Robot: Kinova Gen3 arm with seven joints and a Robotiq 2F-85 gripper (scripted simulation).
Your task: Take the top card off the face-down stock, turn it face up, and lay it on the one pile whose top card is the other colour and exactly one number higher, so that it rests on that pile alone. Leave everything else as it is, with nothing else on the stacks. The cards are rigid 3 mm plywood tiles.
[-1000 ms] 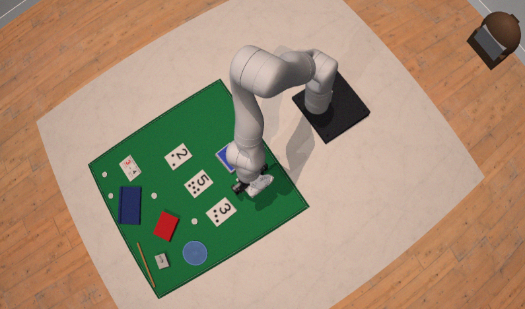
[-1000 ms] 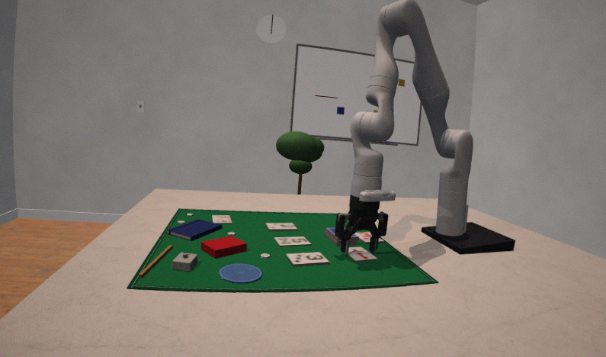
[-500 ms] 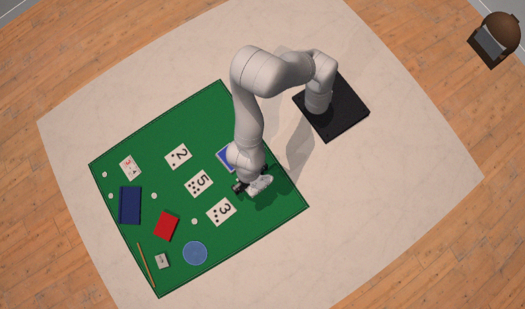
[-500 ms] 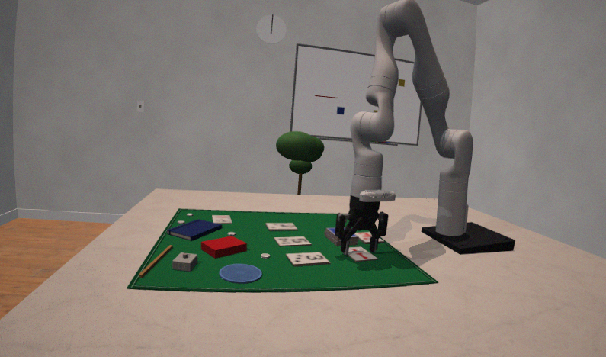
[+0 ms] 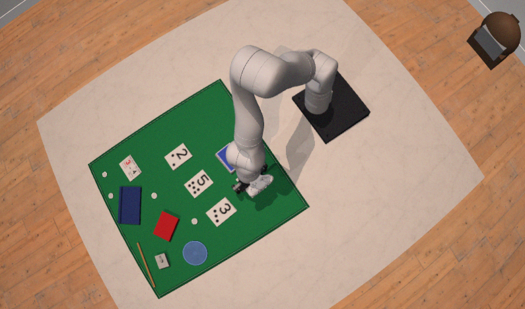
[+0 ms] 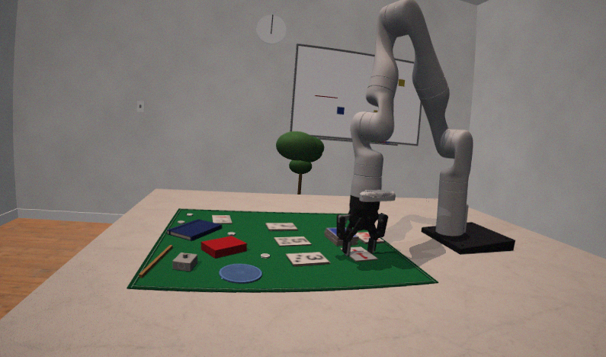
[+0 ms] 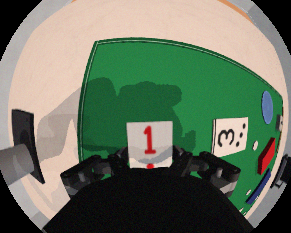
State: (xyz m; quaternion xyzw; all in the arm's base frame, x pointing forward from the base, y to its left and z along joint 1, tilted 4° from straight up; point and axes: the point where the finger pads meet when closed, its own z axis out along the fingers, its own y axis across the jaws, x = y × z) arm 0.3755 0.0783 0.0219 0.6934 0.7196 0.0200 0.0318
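The card is 1 cm below my hand. Round my hand: green mat 18 cm ahead, 14 cm to the right, 3 cm below; red box 34 cm ahead, 6 cm to the right; grey box 43 cm ahead, 3 cm to the left.
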